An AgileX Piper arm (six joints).
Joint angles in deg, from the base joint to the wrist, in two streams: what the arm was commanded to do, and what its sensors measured. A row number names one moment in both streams.
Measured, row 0:
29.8, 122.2, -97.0, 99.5, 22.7, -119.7
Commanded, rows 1 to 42:
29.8, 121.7, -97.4, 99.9, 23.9, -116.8
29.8, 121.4, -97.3, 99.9, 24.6, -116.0
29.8, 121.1, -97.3, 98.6, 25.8, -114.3
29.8, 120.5, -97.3, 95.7, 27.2, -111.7
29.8, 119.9, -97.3, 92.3, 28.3, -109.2
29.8, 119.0, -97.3, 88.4, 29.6, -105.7
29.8, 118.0, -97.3, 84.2, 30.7, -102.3
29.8, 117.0, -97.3, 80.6, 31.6, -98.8
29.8, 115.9, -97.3, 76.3, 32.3, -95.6
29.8, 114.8, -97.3, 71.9, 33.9, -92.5
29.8, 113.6, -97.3, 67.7, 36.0, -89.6
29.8, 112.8, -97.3, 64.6, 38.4, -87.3
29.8, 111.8, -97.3, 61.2, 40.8, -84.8
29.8, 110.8, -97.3, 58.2, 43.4, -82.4
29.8, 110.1, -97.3, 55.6, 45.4, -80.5
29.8, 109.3, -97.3, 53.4, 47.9, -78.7
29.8, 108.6, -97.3, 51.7, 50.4, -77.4
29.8, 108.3, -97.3, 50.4, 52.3, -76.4
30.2, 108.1, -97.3, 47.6, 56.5, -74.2
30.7, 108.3, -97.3, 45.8, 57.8, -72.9
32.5, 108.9, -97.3, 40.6, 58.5, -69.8
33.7, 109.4, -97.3, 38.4, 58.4, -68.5
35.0, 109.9, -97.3, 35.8, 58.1, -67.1
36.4, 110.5, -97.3, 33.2, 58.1, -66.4
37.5, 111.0, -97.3, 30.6, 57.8, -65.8
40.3, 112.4, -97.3, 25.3, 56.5, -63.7
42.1, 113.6, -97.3, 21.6, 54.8, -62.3
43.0, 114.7, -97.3, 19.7, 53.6, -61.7
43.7, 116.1, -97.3, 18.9, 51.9, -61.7
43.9, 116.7, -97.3, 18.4, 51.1, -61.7
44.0, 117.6, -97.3, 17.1, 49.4, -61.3
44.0, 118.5, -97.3, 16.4, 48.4, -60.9
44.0, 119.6, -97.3, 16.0, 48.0, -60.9
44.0, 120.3, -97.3, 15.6, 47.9, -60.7
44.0, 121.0, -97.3, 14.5, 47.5, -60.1
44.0, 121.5, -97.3, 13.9, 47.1, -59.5
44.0, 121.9, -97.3, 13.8, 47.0, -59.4
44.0, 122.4, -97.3, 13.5, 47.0, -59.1
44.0, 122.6, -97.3, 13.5, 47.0, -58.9
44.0, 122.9, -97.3, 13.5, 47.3, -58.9
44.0, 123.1, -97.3, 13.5, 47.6, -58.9
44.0, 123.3, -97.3, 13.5, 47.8, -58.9
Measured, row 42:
44.1, 122.7, -97.1, 14.1, 47.5, -59.3
